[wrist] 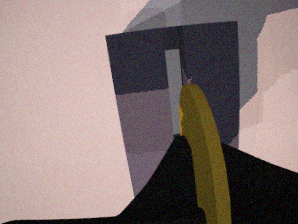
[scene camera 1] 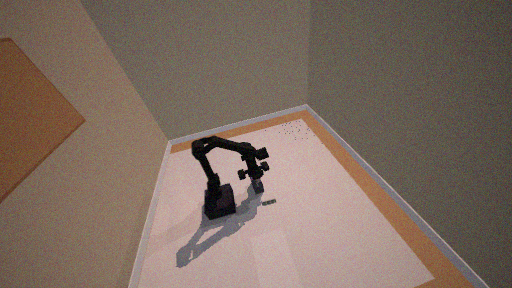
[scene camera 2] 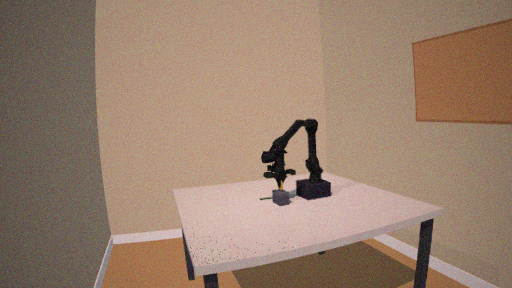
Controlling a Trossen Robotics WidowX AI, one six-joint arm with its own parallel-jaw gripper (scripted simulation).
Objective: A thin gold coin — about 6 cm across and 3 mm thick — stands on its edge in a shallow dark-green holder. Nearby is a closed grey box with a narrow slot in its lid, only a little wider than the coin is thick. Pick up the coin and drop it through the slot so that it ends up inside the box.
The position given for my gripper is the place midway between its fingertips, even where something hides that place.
My gripper (wrist: 188,145) holds a gold coin.
